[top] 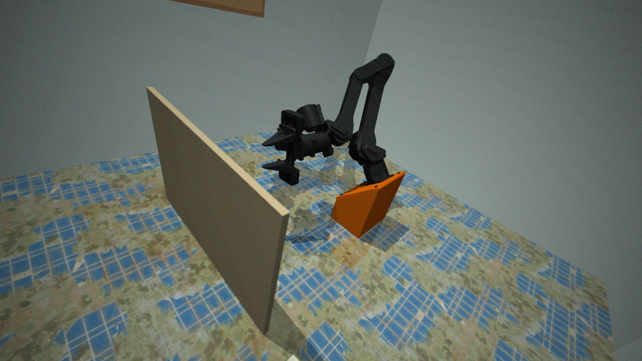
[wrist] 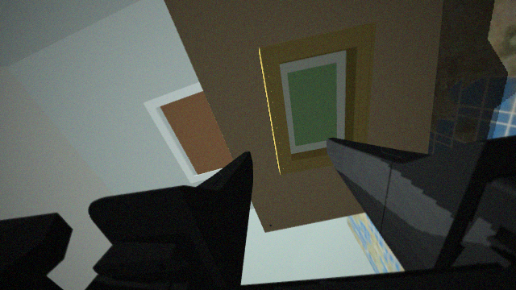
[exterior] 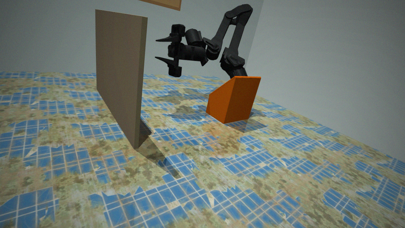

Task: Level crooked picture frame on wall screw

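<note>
My gripper tip is 13 cm short of the picture frame, 2 cm to the right of it and 5 cm above it. Also, from my gripper tip: wall panel: 14 cm ahead, 3 cm to the left, 7 cm below.
</note>
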